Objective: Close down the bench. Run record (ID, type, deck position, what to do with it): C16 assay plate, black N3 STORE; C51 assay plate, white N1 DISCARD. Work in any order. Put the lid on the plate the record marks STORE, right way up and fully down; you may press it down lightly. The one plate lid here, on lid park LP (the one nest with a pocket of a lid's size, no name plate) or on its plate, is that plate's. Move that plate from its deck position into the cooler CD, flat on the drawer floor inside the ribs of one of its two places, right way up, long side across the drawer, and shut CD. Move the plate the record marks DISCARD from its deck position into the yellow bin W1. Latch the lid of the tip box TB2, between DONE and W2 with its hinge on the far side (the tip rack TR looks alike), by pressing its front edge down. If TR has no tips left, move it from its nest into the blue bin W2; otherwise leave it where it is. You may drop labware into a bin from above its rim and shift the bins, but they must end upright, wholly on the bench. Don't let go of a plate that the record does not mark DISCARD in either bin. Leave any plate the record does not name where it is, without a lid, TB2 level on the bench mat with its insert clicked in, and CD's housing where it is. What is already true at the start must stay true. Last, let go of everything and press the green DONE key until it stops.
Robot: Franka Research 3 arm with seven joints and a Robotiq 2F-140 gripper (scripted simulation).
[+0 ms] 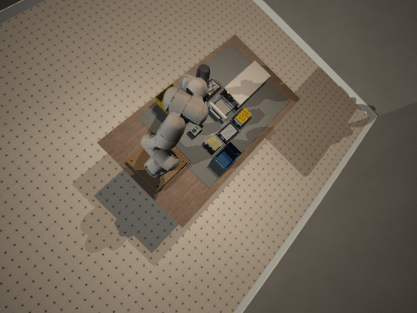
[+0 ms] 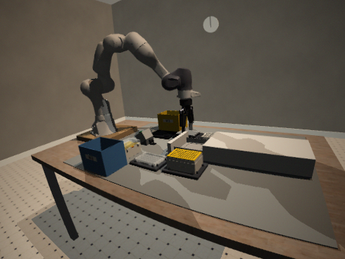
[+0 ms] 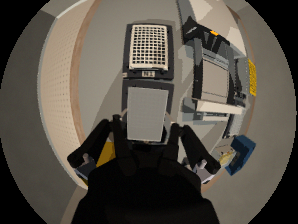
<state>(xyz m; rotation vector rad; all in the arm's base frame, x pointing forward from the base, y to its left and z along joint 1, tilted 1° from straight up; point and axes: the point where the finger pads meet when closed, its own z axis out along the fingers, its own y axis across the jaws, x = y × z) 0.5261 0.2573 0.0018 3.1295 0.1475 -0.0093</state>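
Right now the cooler drawer is 170 mm to the right of my hand, 170 mm ahead of it and 10 mm below it. Round my hand: white assay plate: 170 mm ahead, 20 mm to the left, 20 mm below; then yellow bin W1: 200 mm behind, 110 mm to the left; then grey plate lid: 10 mm below.
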